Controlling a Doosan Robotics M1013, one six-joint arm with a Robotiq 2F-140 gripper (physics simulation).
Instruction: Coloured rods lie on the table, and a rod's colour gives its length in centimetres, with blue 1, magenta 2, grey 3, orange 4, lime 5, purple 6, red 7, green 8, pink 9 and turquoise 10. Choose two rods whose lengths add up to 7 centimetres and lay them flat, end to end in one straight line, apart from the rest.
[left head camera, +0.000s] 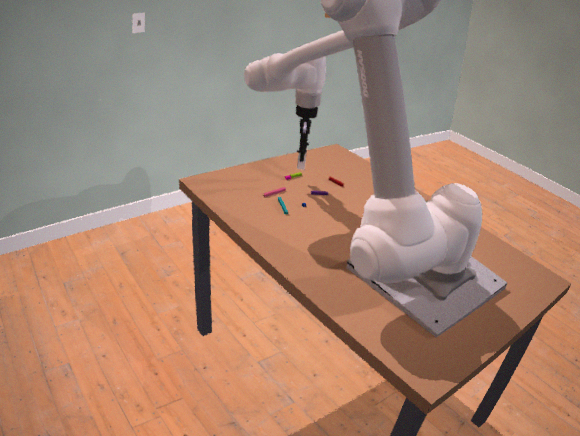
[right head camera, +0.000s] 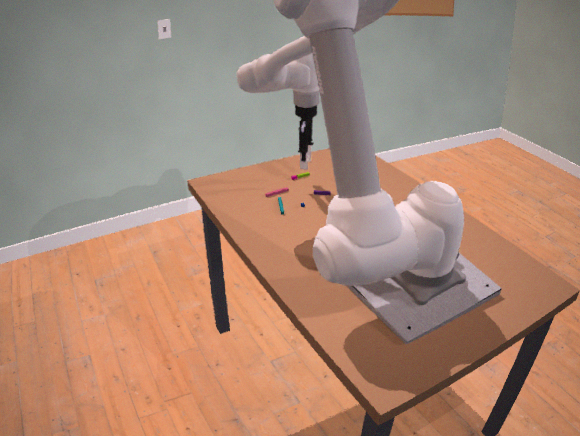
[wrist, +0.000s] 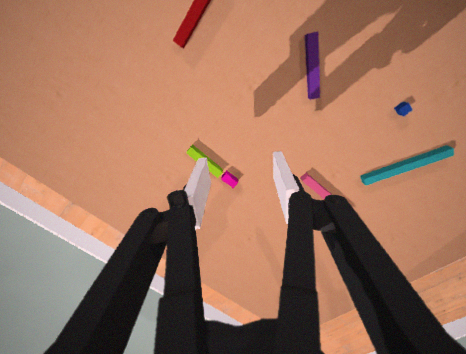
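Pixels of known places: gripper, fingertip midpoint: (left head camera: 301, 165) (right head camera: 305, 165) (wrist: 240, 168); arm's base at its link origin: (left head camera: 437, 271) (right head camera: 423, 274).
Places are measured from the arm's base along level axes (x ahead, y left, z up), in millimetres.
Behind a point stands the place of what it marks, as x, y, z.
The lime rod (left head camera: 296, 175) @(716, -56, -21) (right head camera: 303, 175) @(715, -55, -21) (wrist: 215, 168) @(717, -43, -17) and the magenta rod (left head camera: 288, 177) @(716, -18, -20) (right head camera: 294, 178) @(713, -15, -23) (wrist: 230, 179) @(716, -19, -17) lie flat, end to end in about one straight line; their facing ends meet or nearly meet. My gripper (left head camera: 301, 164) @(675, -39, 43) (right head camera: 304, 165) @(675, -39, 43) (wrist: 240, 168) @(675, -39, 43) is open and empty, pointing down above the table near this pair. In the wrist view one fingertip overlaps the lime rod's edge. The purple rod (left head camera: 319, 193) @(562, -37, -21) (right head camera: 322, 192) @(562, -40, -19) (wrist: 312, 65) @(565, -43, -17), red rod (left head camera: 336, 181) @(600, -155, -19) (wrist: 191, 22) @(616, -154, -17) and small blue rod (left head camera: 304, 205) @(522, 65, -21) (right head camera: 302, 205) @(523, 67, -22) (wrist: 403, 108) @(527, 60, -17) lie separately.
A pink rod (left head camera: 274, 192) @(645, 100, -20) (right head camera: 277, 192) @(645, 95, -21) (wrist: 316, 185) @(649, 68, -17) and a turquoise rod (left head camera: 283, 205) @(552, 132, -17) (right head camera: 281, 205) @(551, 131, -17) (wrist: 407, 165) @(558, 125, -17) lie apart from the pair. The arm's base plate (left head camera: 436, 320) @(-128, 163, -9) (right head camera: 407, 332) @(-139, 176, -14) is at the table's other end. The arm hides the red rod in the right head view.
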